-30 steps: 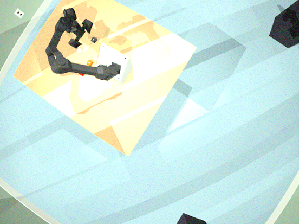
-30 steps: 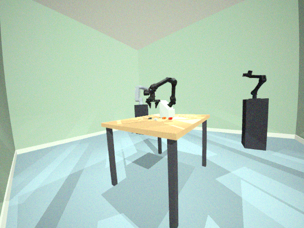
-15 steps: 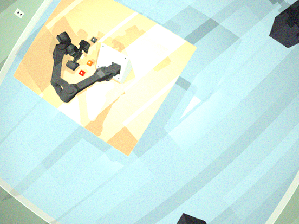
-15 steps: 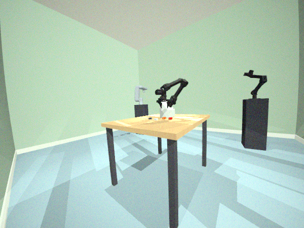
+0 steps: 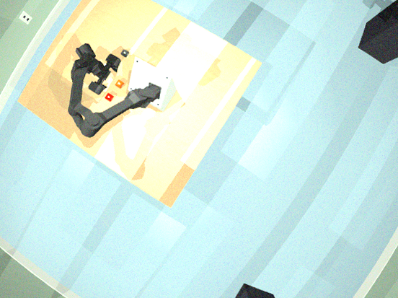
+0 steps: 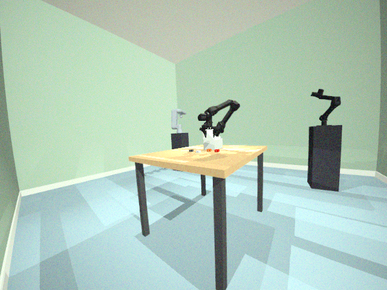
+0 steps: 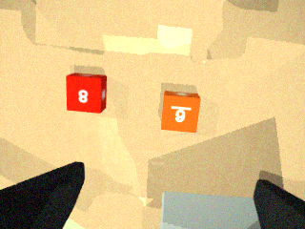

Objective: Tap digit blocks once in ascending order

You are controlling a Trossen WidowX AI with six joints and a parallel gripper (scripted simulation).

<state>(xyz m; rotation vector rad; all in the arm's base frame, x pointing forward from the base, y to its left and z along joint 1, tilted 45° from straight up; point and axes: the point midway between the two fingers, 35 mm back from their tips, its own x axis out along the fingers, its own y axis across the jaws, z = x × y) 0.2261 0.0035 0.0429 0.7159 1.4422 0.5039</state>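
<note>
The white block lies 120 mm below my gripper tip, 120 mm ahead of it and 60 mm to the right of it. Also, from my gripper tip: dark grey block 170 mm to the right, 120 mm below, 60 mm ahead; then red block 120 mm below, 80 mm to the left, 20 mm ahead; then orange block 120 mm below, 10 mm to the right.
</note>
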